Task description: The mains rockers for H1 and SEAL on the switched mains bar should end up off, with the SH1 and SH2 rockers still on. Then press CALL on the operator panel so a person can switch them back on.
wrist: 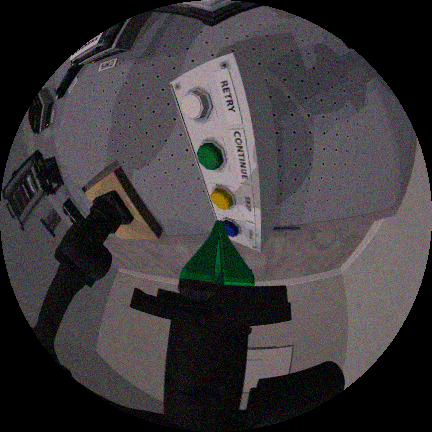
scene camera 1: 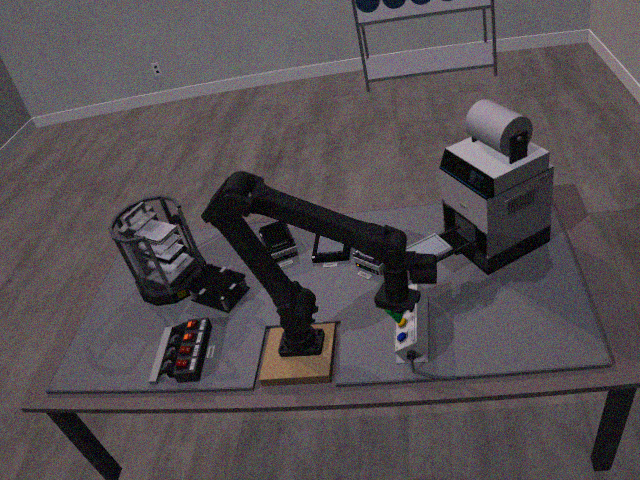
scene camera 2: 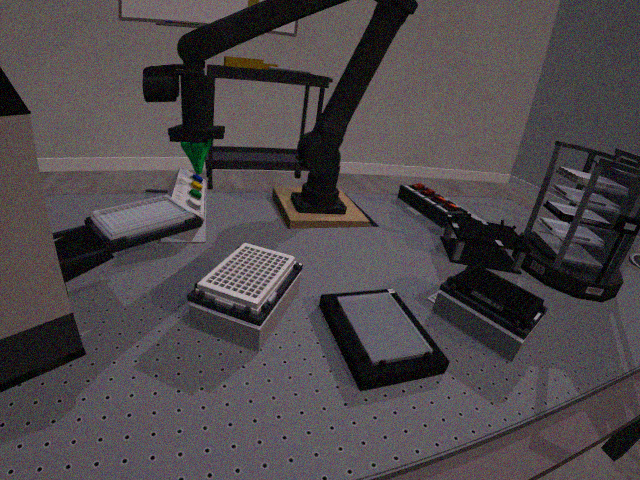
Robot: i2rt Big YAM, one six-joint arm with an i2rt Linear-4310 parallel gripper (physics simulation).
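Seen in the pictures: gripper, fingertip midpoint: (wrist: pixel 217 223) (scene camera 1: pixel 399 321) (scene camera 2: pixel 199 173); arm's base, origin of the base link: (wrist: pixel 112 207) (scene camera 1: pixel 302 344) (scene camera 2: pixel 317 206).
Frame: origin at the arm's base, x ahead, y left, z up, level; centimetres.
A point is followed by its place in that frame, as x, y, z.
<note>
My gripper (scene camera 1: pixel 399 318) {0.2, -27.7, 7.3} (scene camera 2: pixel 199 172) {0.2, -27.7, 7.3} (wrist: pixel 217 223) {0.2, -27.7, 7.3} is shut and empty, its green fingertips pointing down just above the operator panel (scene camera 1: pixel 412 330) {-2.3, -31.1, 6.5} (scene camera 2: pixel 181 187) {6.3, -31.0, 6.4} (wrist: pixel 245 220) {-0.9, -30.5, 6.1}. The tips are close to the blue button (scene camera 1: pixel 401 336) {-3.4, -28.2, 5.7} (scene camera 2: pixel 196 177) {-2.5, -28.3, 5.6} (wrist: pixel 230 228) {-2.5, -28.5, 5.9}; contact cannot be told. Its label is too foreshortened to read. The yellow button (scene camera 1: pixel 401 321) {1.9, -28.0, 5.6} (wrist: pixel 222 198) {2.3, -28.5, 5.9} is beside it, then the green button (wrist: pixel 210 156) {7.0, -28.5, 5.8}. The mains bar (scene camera 1: pixel 205 341) {1.5, 29.5, 0.7} (scene camera 2: pixel 421 204) {-0.2, 29.4, 1.0} lies at the left in scene camera 1. Its two far rockers (scene camera 1: pixel 191 323) {6.1, 34.4, 3.7} glow bright orange; its two near rockers (scene camera 1: pixel 181 363) {-9.1, 32.7, 3.7} are darker red. Their labels are unreadable.
The wooden arm base (scene camera 1: pixel 269 366) {-7.6, 8.1, 0.1} (scene camera 2: pixel 289 214) {5.2, -8.0, 0.0} stands between bar and panel. A sealer-like machine (scene camera 1: pixel 522 206) {31.8, -63.4, 17.8} with an extended plate tray (scene camera 1: pixel 429 246) {26.9, -36.2, 9.6} (scene camera 2: pixel 144 219) {29.0, -34.4, 9.8} is behind the panel. A plate carousel (scene camera 1: pixel 178 281) {25.2, 45.2, 3.7} (scene camera 2: pixel 550 206) and several plate stations, including a black-framed one (scene camera 2: pixel 356 356) {48.5, -9.0, 0.7}, stand around.
</note>
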